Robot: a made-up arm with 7 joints.
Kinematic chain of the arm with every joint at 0, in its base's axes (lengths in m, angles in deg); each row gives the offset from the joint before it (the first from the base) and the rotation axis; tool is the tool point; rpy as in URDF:
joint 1: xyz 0 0 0.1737 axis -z
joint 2: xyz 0 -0.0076 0.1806 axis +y
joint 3: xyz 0 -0.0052 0.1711 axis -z
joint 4: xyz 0 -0.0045 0.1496 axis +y
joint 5: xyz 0 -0.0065 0.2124 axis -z
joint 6: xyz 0 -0.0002 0.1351 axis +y
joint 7: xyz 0 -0.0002 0.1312 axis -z
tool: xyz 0 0 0 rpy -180 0 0
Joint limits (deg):
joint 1: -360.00..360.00
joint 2: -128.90..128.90
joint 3: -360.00..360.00
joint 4: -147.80..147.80
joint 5: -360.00..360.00
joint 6: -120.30..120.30
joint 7: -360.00..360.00
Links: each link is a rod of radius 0.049 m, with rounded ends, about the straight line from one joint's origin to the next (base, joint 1, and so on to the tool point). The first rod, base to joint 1, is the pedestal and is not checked.
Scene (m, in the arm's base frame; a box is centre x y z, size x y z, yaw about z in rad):
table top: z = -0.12
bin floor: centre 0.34 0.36 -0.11 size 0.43 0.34 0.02 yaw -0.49
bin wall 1: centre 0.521 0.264 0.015 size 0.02 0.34 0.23 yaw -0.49
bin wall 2: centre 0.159 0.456 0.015 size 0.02 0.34 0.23 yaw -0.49
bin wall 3: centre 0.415 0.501 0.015 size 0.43 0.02 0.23 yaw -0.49
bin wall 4: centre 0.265 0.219 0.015 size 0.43 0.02 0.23 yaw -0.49
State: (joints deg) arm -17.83 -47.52 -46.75 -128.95 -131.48 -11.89 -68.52
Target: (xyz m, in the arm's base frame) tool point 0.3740 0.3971 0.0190
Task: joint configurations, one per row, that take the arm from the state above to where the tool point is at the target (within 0.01 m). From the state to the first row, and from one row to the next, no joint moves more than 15 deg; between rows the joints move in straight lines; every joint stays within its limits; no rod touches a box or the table.
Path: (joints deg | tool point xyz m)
1: -3.02 -43.21 -32.23 -120.96 -121.00 -9.38 -60.41 | -0.2886 -0.2743 0.1867
2: 11.78 -38.89 -17.72 -112.96 -110.52 -6.86 -52.30 | -0.4360 -0.0845 0.2035
3: 26.59 -34.58 -3.20 -104.97 -100.03 -4.35 -44.19 | -0.4669 0.1674 0.2568
4: 41.39 -30.26 11.32 -96.97 -89.55 -1.84 -36.09 | -0.3599 0.4046 0.3452
5: 55.61 -36.11 19.41 -95.80 -100.43 -0.65 -44.19 | -0.1873 0.5106 0.3077
6: 69.83 -41.95 27.49 -94.63 -111.31 0.55 -52.30 | 0.0120 0.5441 0.2781
7: 84.05 -47.80 35.58 -93.46 -122.19 1.74 -60.41 | 0.2081 0.5030 0.2581
8: 98.27 -53.65 43.67 -92.29 -133.08 2.93 -68.52 | 0.3740 0.3971 0.2488
9: 103.45 -68.34 38.59 -83.56 -133.03 -0.28 -68.52 | 0.3812 0.4110 0.1408
10: 108.64 -83.04 33.51 -74.82 -132.99 -3.50 -68.52 | 0.3740 0.3971 0.0190

